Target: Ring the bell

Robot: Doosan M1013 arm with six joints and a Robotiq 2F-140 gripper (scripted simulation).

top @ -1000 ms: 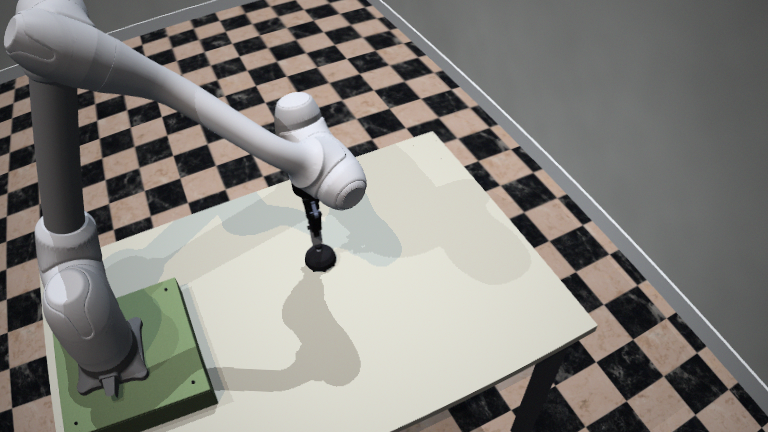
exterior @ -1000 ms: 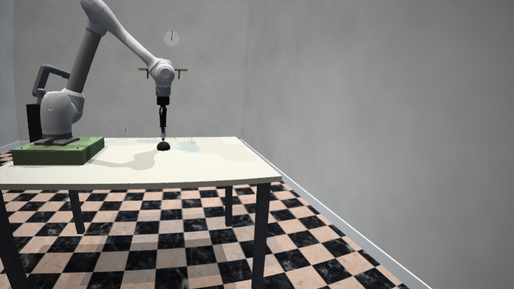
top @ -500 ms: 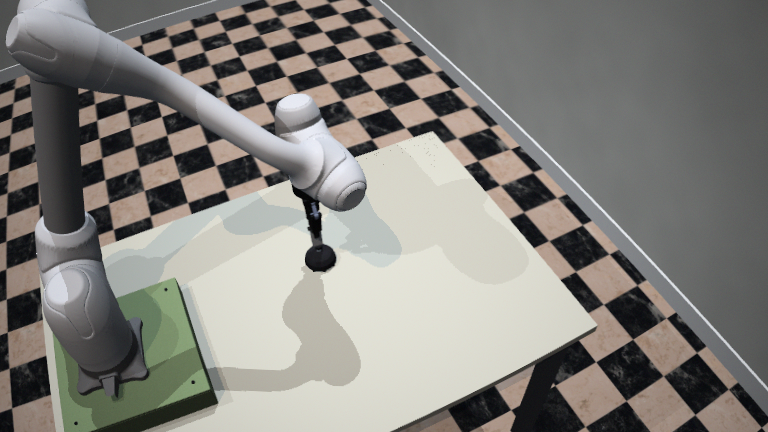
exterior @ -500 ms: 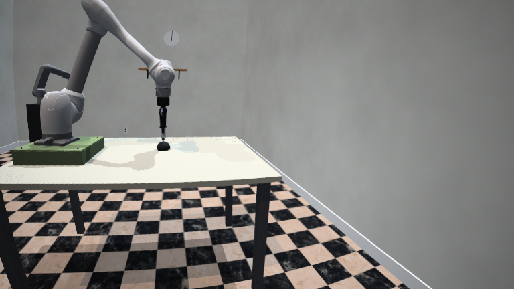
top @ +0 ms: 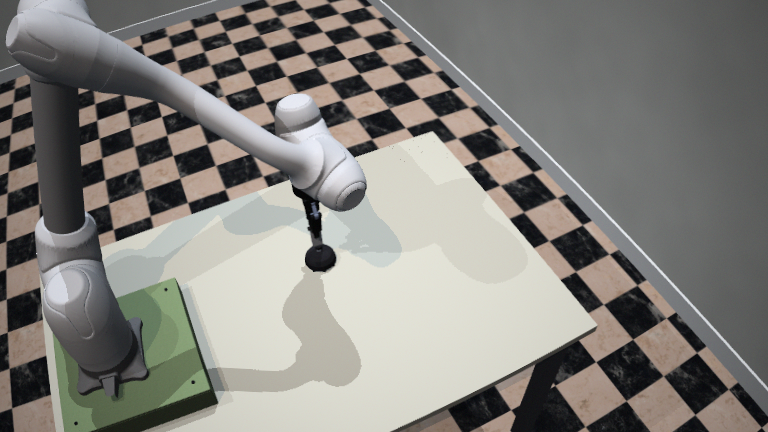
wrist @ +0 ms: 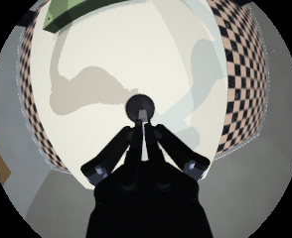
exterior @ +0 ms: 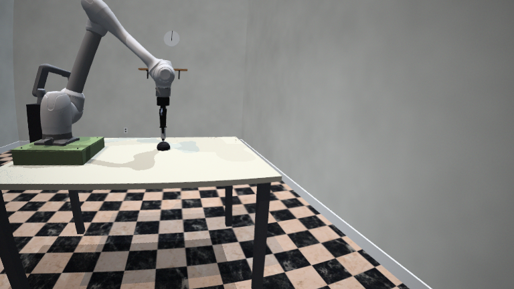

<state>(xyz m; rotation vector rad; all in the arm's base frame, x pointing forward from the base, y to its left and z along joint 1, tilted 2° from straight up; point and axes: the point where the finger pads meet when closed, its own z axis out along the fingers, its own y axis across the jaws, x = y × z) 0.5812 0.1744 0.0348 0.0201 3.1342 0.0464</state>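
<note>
My hand is 60 mm above the black dome bell and 10 mm to the left of it.
</note>
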